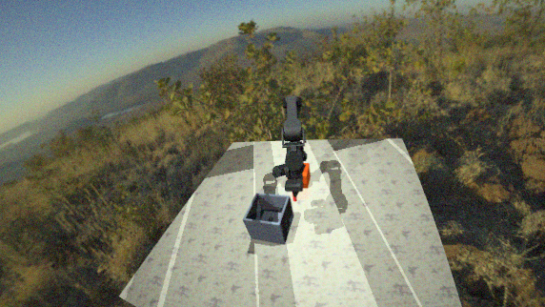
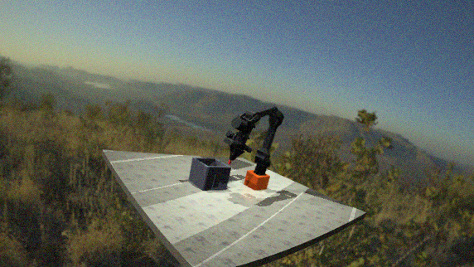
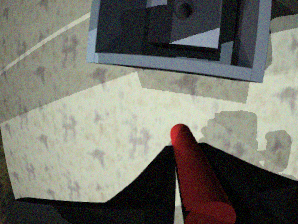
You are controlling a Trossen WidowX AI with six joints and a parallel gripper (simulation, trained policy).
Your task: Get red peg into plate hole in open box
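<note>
Now: gripper tip 15 cm above the plate, 12 cm to the left of it and 4 cm short of it. Round my gripper tip: red peg: 2 cm above.
</note>
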